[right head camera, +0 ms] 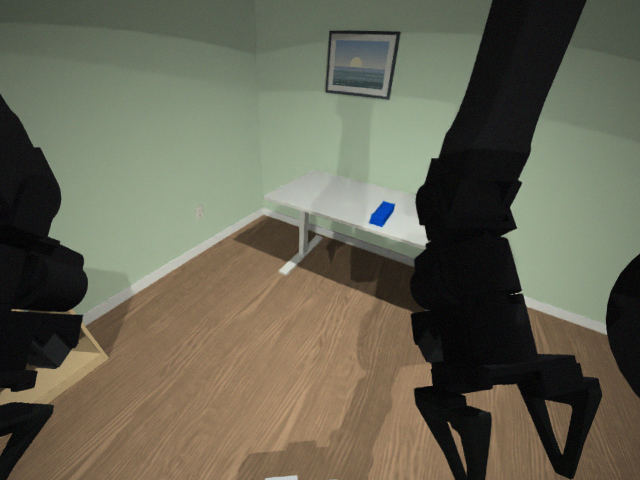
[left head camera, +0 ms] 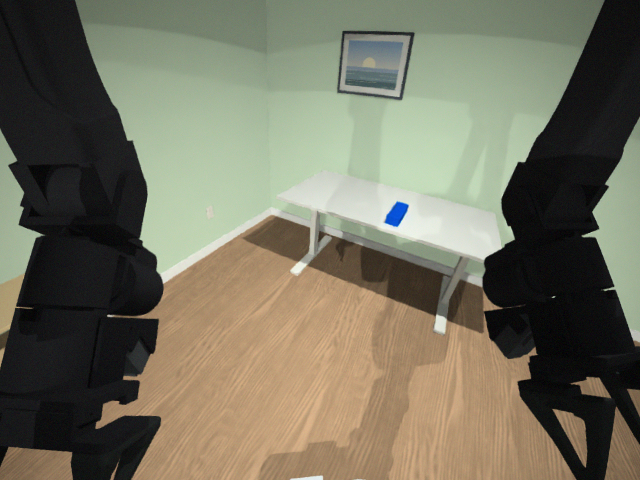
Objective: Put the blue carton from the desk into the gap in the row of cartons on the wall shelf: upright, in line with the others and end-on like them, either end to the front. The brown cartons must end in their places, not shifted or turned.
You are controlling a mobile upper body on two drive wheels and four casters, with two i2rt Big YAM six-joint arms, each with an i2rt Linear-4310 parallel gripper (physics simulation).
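The blue carton [left head camera: 397, 213] [right head camera: 382, 213] lies flat on the white desk [left head camera: 341, 192] [right head camera: 330, 193], near its front edge, across the room. My left gripper [left head camera: 56, 467] hangs open and empty at the lower left, partly cut off by the frame edge; one of its fingers shows in the right head camera. My right gripper [left head camera: 617, 465] [right head camera: 519, 467] hangs open and empty at the lower right, its fingers spread wide. Both grippers are far from the carton. The wall shelf and the brown cartons do not show in these views.
A pale wooden unit [left head camera: 11, 297] [right head camera: 77, 373] stands at the left, partly behind my left arm. My right arm hides the desk's right part in the right head camera. A framed picture [left head camera: 375, 64] [right head camera: 361, 64] hangs above the desk. Desk legs [left head camera: 314, 232] [right head camera: 303, 232] reach the wooden floor.
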